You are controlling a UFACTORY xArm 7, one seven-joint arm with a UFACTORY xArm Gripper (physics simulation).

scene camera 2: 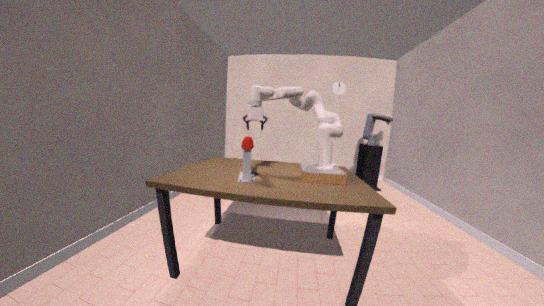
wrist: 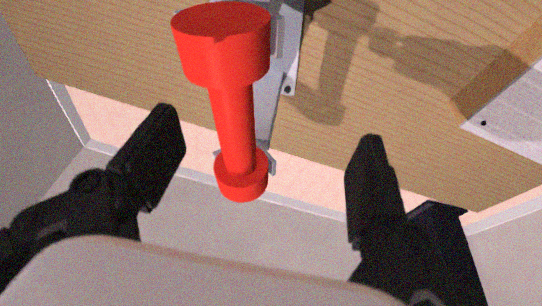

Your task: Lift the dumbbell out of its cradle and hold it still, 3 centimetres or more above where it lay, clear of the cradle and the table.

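Pixels of known places: gripper, between the fingertips: (scene camera 2: 254, 130) (wrist: 265, 140); arm's base, origin of its link: (scene camera 2: 323, 168).
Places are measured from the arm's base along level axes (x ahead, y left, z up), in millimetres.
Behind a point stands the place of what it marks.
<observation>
The red dumbbell (scene camera 2: 247, 143) @[x 507, y 185, z 165 mm] (wrist: 234, 120) @[x 522, y 64, z 177 mm] rests in the top of its grey cradle (scene camera 2: 247, 166) @[x 504, y 181, z 29 mm] (wrist: 268, 107) @[x 497, y 150, z 47 mm], which stands on the table. In scene camera 2 it shows nearly end-on; in the wrist view its larger-looking end is at the top and its other end lower, left of the middle. My gripper (scene camera 2: 254, 129) @[x 493, y 8, z 240 mm] (wrist: 265, 140) @[x 493, y 8, z 240 mm] is open and empty. In scene camera 2 it hangs a little above the dumbbell and slightly to its right. In the wrist view the bar and lower end appear between the two black fingers, with the dumbbell beyond the fingertips. The dumbbell hides part of the cradle.
The wooden table (scene camera 2: 280, 195) @[x 305, y 348, z -66 mm] (wrist: 400, 100) @[x 255, y 144, z -66 mm] carries the arm's base block (scene camera 2: 323, 177) @[x 37, y 135, z -26 mm] (wrist: 505, 112) @[x 127, y 71, z 0 mm] on the right. A black pedestal (scene camera 2: 369, 162) with a grey device on top stands behind the table at the right. Shadows fall on the table beside the cradle.
</observation>
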